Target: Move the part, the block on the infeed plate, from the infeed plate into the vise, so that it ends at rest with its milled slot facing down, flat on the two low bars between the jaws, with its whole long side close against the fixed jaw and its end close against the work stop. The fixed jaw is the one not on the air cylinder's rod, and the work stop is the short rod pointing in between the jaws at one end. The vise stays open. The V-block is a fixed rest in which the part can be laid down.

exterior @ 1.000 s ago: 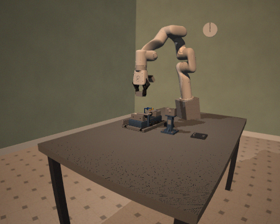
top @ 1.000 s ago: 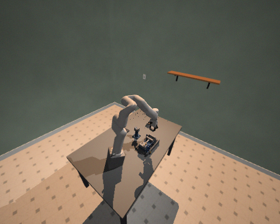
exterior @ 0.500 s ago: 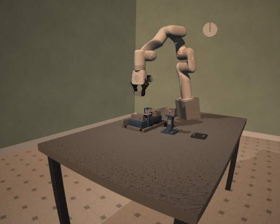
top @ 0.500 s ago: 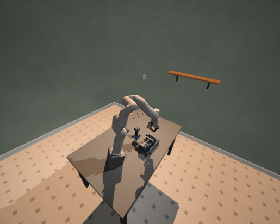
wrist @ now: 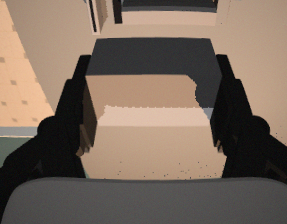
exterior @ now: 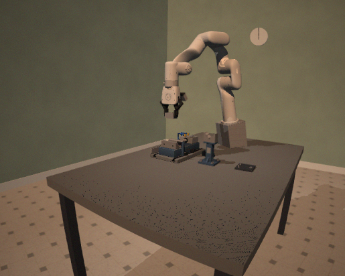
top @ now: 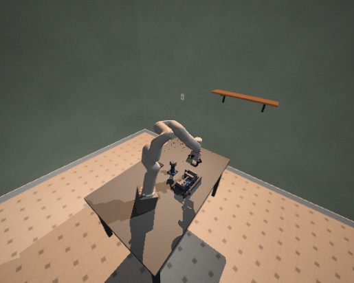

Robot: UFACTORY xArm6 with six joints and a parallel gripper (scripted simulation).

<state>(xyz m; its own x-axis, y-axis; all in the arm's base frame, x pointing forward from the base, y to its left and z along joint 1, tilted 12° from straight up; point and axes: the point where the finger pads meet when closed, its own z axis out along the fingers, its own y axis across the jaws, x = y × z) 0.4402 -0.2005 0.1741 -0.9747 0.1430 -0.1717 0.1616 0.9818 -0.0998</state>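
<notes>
Now: the part 2 cm below my hand. Also, from my hand: air cylinder rod 8 cm behind, 3 cm to the left, 17 cm below; work stop 1 cm ahead, 6 cm to the left, 16 cm below; vise base rail 8 cm behind, 6 cm to the right, 21 cm below.
</notes>
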